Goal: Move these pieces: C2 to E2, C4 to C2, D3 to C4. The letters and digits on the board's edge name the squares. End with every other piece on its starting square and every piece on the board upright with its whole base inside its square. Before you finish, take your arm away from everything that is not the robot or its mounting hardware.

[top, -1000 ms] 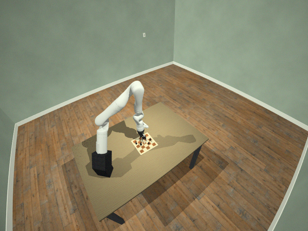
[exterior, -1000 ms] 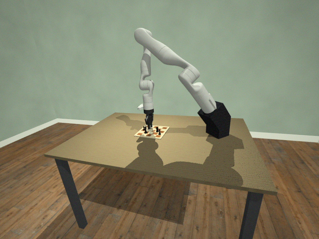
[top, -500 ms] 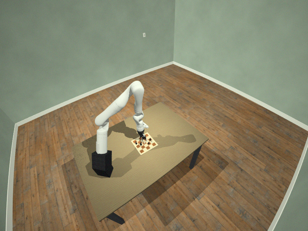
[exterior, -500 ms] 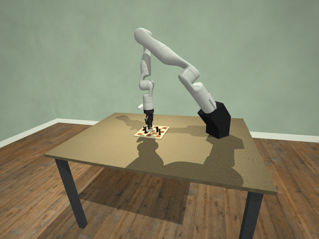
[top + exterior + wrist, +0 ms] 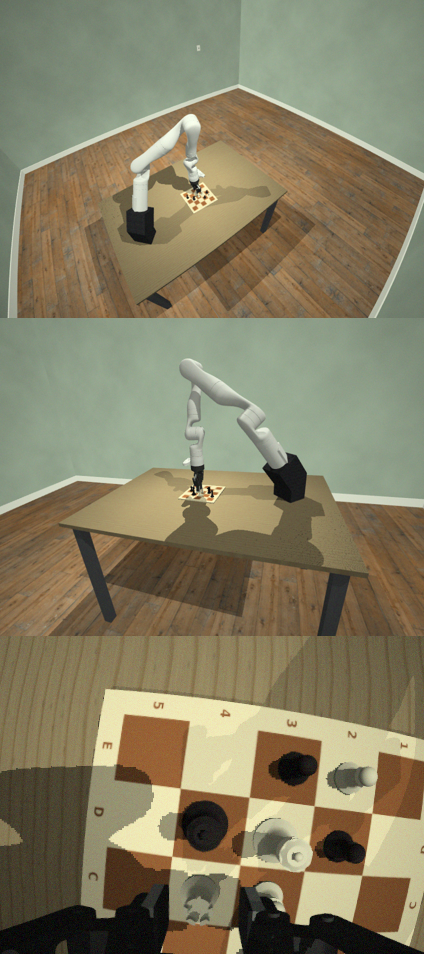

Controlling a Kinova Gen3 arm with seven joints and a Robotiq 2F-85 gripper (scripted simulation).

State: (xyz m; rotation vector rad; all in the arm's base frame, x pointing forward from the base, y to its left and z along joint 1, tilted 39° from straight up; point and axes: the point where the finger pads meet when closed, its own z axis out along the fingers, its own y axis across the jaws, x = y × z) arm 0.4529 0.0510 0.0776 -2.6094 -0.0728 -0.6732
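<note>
The chessboard is 4 cm to the right of my hand and 5 cm below it. Also, from my hand: black knight (4 cm behind, 4 cm to the right, 3 cm below).
</note>
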